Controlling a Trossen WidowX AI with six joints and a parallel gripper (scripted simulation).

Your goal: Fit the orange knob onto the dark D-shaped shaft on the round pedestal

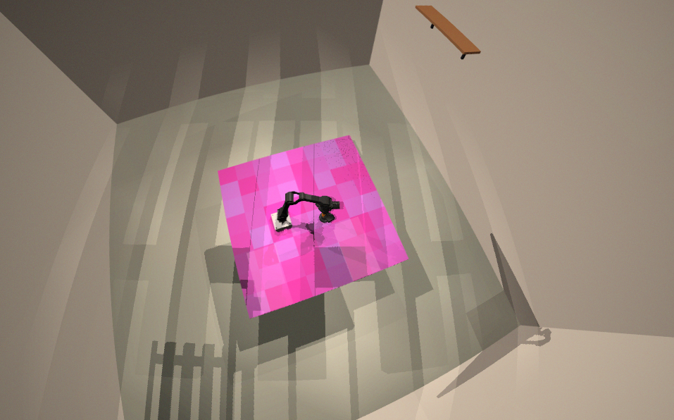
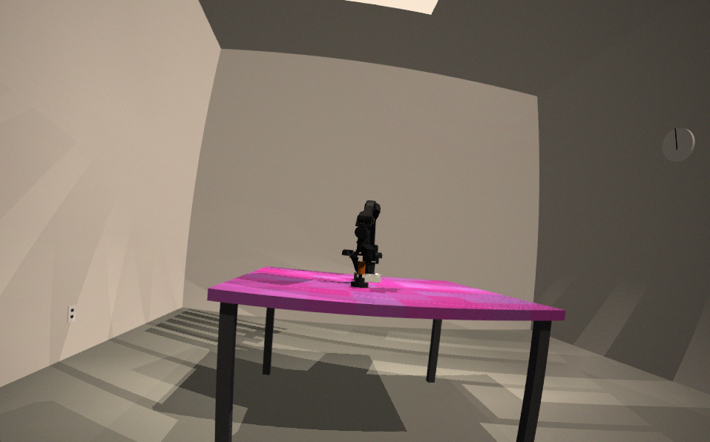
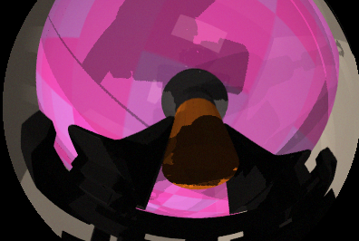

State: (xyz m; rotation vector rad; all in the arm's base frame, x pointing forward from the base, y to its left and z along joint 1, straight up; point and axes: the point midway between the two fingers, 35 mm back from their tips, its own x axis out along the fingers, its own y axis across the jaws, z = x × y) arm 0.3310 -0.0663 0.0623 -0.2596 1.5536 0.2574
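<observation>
Now: the dark round pedestal 4 cm below my gripper tip. The rest, counted from my gripper tip: orange knob (2 cm above).
</observation>
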